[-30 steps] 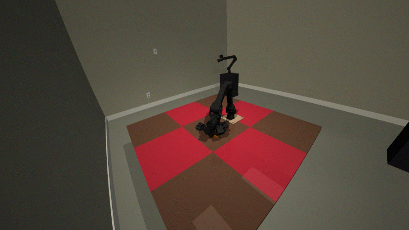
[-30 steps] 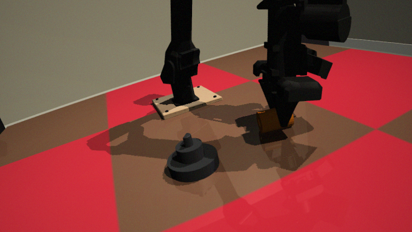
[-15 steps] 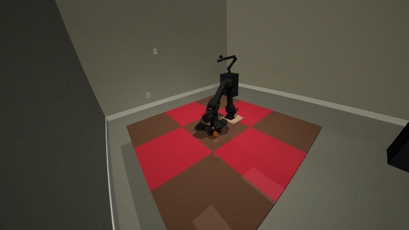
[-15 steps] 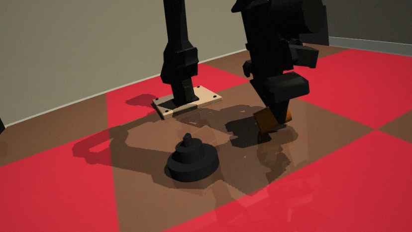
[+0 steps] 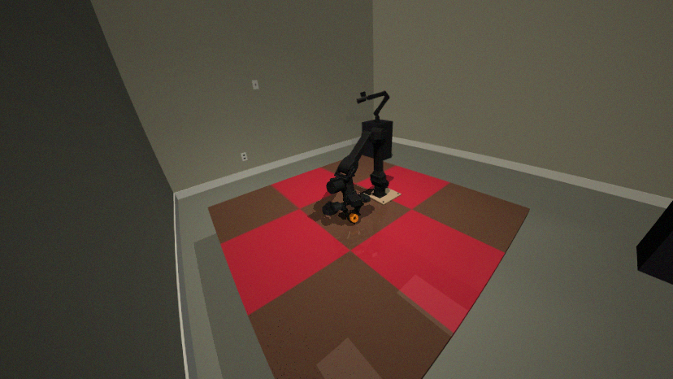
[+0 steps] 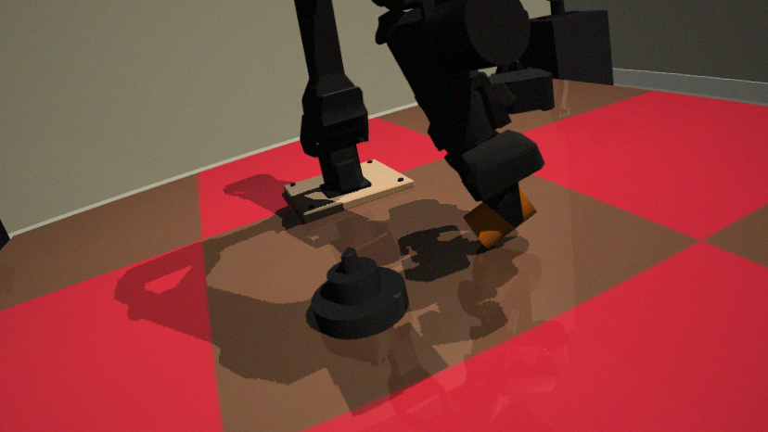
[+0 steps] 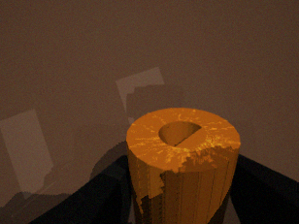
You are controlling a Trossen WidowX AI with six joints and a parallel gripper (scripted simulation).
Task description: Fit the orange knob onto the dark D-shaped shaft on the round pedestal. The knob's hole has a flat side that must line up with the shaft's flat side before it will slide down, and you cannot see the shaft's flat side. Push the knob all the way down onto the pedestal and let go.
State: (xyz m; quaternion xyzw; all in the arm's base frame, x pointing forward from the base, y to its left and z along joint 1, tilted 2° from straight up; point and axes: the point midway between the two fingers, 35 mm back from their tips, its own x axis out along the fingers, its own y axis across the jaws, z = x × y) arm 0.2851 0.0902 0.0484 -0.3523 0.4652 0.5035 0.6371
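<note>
The dark round pedestal is 2 cm ahead of my gripper tip and 17 cm to the right of it. Also, from my gripper tip: orange knob 1 cm to the right.
</note>
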